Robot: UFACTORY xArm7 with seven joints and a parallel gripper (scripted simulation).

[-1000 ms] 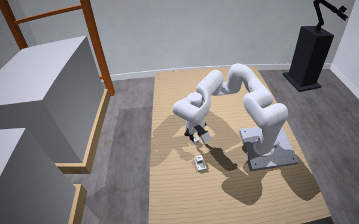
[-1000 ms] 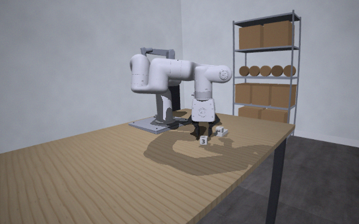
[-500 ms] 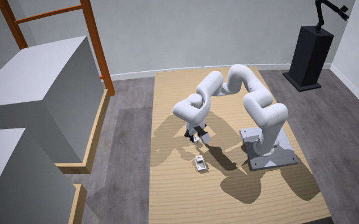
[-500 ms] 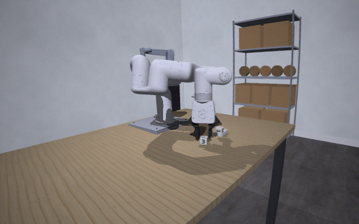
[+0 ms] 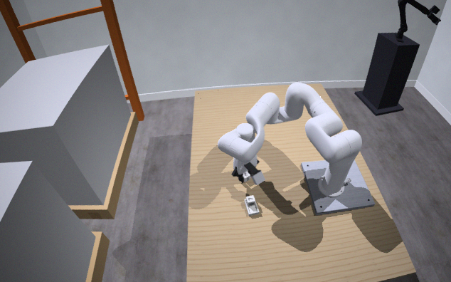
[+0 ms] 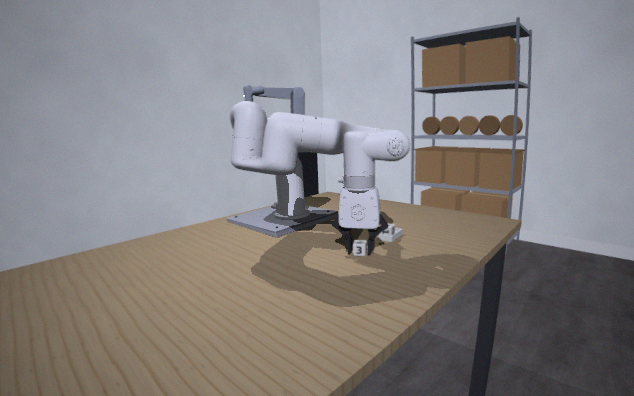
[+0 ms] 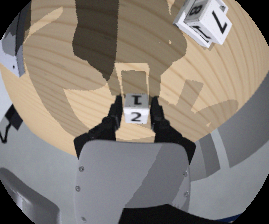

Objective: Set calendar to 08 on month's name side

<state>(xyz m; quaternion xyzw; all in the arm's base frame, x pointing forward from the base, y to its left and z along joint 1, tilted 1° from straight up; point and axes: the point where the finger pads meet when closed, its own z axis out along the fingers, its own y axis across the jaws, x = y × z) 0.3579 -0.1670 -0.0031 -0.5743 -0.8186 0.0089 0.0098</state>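
The white digit cube is 10 mm below my hand. Round my hand: white tray (20 mm ahead, 160 mm to the left, 10 mm below).
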